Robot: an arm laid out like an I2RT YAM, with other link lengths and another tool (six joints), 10 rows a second.
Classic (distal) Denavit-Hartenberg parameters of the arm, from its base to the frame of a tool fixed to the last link. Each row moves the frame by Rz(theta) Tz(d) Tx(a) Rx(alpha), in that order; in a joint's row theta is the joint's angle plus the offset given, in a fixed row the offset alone. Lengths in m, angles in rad.
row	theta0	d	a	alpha
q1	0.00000	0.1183	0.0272	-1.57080
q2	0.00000	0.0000	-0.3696	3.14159
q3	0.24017	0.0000	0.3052	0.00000
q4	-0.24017	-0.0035	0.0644	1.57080
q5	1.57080	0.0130	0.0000	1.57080
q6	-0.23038	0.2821	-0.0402	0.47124
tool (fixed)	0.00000	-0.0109	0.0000	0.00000
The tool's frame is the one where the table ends.
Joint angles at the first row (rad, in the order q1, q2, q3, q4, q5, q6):
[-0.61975 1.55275 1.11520 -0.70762 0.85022 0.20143]
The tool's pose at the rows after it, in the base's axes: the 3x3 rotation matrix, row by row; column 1 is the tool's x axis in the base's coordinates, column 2 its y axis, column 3 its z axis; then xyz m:
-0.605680, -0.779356, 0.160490; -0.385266, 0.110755, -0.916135; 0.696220, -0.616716, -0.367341; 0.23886, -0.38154, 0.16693
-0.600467, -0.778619, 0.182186; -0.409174, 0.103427, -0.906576; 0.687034, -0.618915, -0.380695; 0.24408, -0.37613, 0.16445
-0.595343, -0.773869, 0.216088; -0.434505, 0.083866, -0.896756; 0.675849, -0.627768, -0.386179; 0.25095, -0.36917, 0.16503
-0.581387, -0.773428, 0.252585; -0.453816, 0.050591, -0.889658; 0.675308, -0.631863, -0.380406; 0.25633, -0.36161, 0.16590
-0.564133, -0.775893, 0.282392; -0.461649, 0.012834, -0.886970; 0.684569, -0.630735, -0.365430; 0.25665, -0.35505, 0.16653
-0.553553, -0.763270, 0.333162; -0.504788, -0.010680, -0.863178; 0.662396, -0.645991, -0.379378; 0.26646, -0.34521, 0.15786
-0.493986, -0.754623, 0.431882; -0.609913, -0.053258, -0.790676; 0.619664, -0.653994, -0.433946; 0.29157, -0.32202, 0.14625
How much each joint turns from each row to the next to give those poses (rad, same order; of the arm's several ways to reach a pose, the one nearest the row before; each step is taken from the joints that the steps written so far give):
[0.00369 0.00424 -0.00134 -0.00094 -0.00669 -0.00618]
[0.00776 -0.00520 -0.00305 0.00003 -0.01997 -0.00955]
[0.01225 -0.01746 -0.00915 0.00987 -0.02139 -0.01778]
[0.01900 -0.02482 -0.02479 0.02589 -0.00717 -0.02653]
[0.01788 -0.03232 -0.04024 0.03815 0.00646 -0.03162]
[0.00876 -0.01796 -0.03164 0.03926 -0.04601 -0.02959]
[0.02417 -0.00565 -0.00289 0.00821 -0.10080 -0.06171]

